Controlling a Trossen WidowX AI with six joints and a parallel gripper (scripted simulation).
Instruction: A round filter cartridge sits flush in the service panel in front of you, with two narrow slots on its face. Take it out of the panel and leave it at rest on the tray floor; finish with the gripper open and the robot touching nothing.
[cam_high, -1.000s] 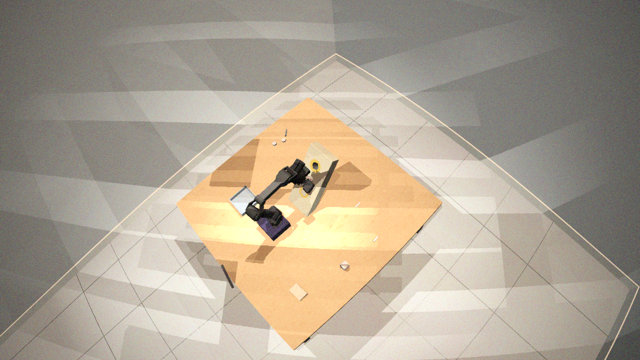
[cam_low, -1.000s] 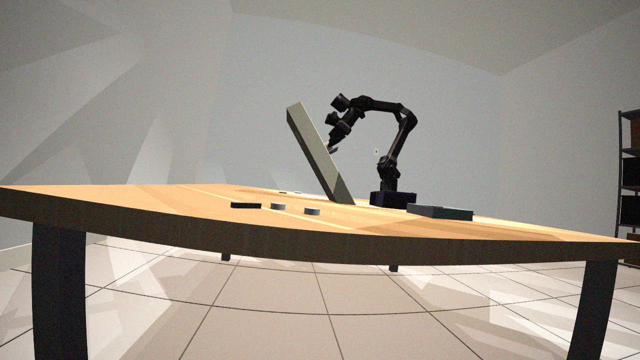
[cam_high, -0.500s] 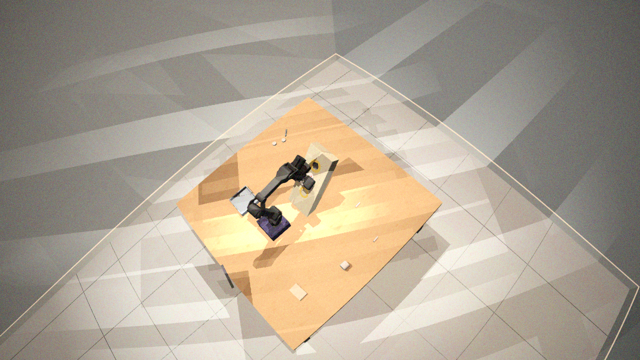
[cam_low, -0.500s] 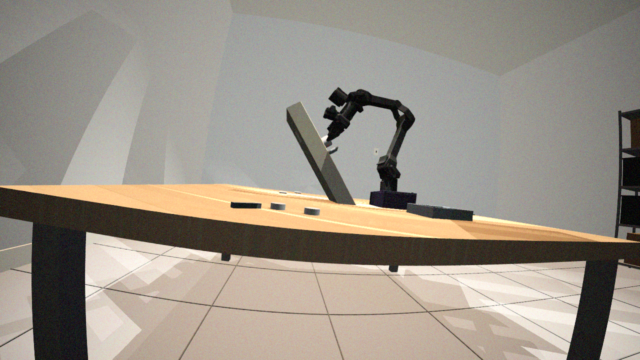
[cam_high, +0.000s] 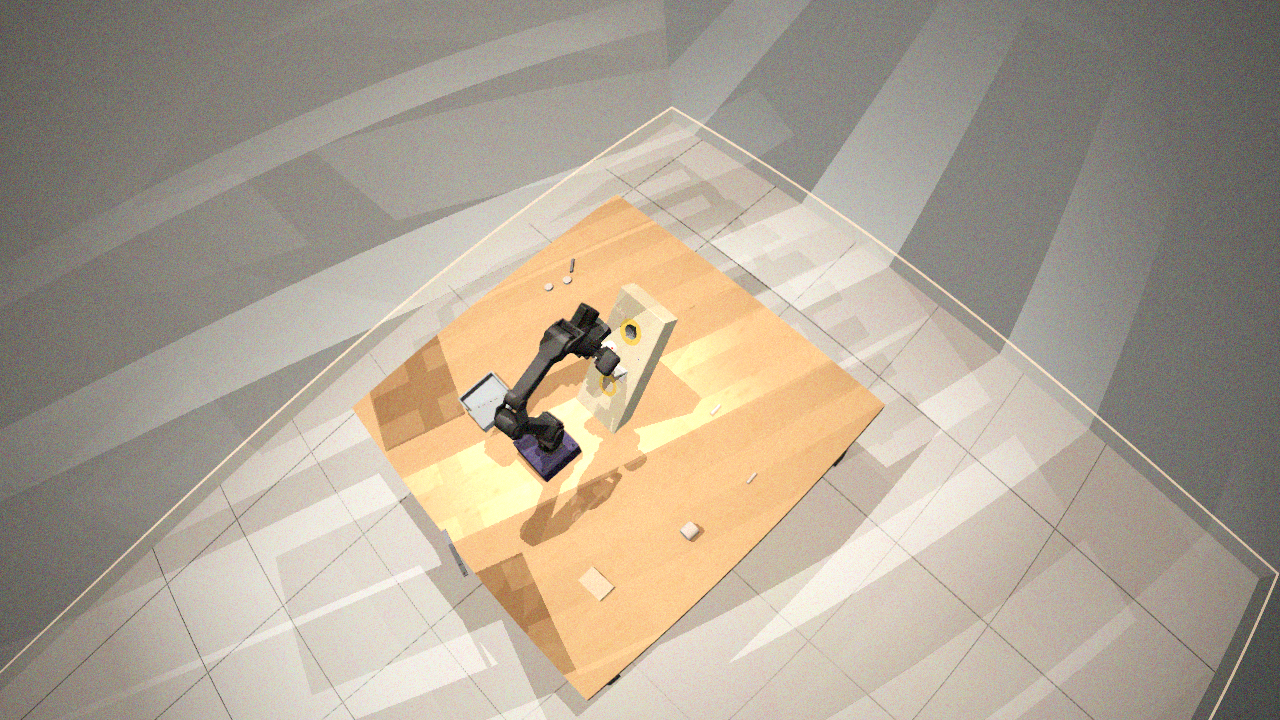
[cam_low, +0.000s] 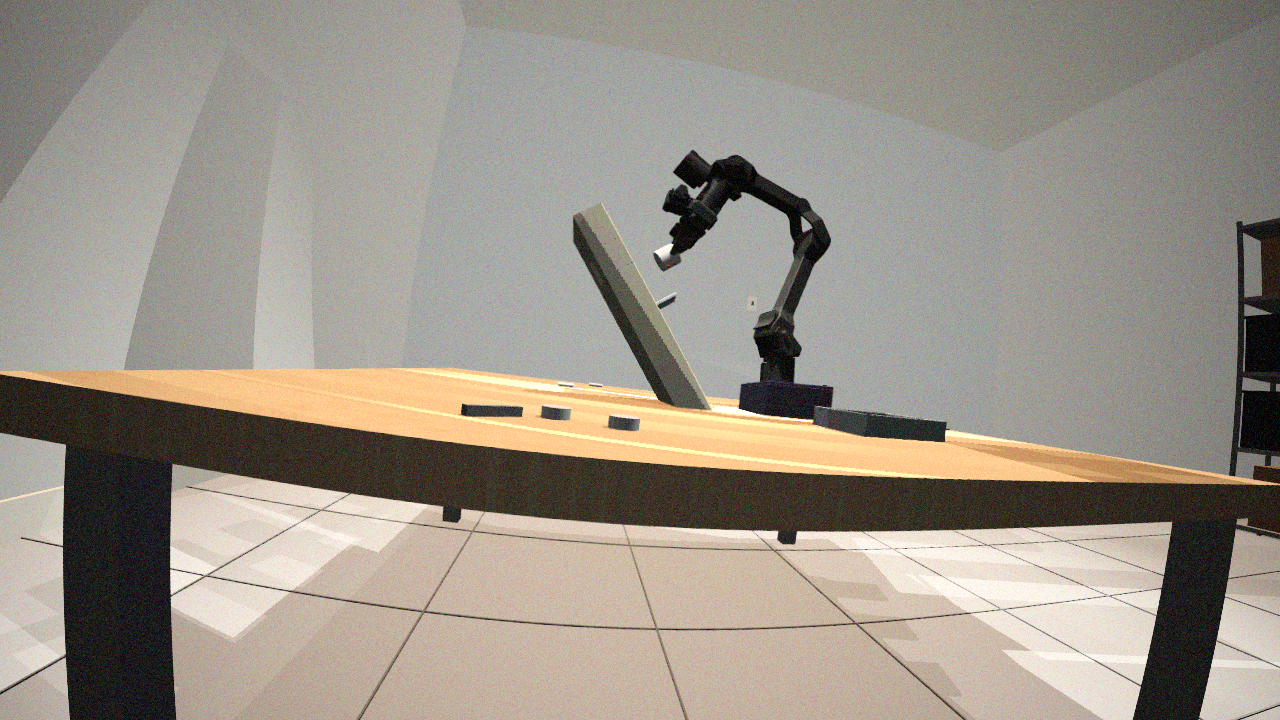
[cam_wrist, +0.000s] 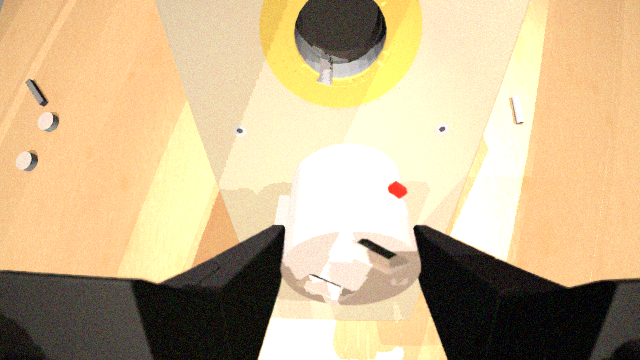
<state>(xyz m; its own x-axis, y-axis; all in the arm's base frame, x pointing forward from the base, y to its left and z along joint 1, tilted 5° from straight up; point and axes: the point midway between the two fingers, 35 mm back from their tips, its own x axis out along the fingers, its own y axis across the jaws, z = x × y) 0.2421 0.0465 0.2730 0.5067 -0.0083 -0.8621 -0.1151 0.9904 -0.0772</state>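
Now: the grey tray 35 cm behind my gripper tip, 25 cm to the left of it and 29 cm below it. The rest, counted from my gripper tip: white round cartridge: right at my gripper tip; then white card: 41 cm behind, 46 cm to the right, 30 cm below; then short bar: 17 cm ahead, 53 cm to the left, 30 cm below.
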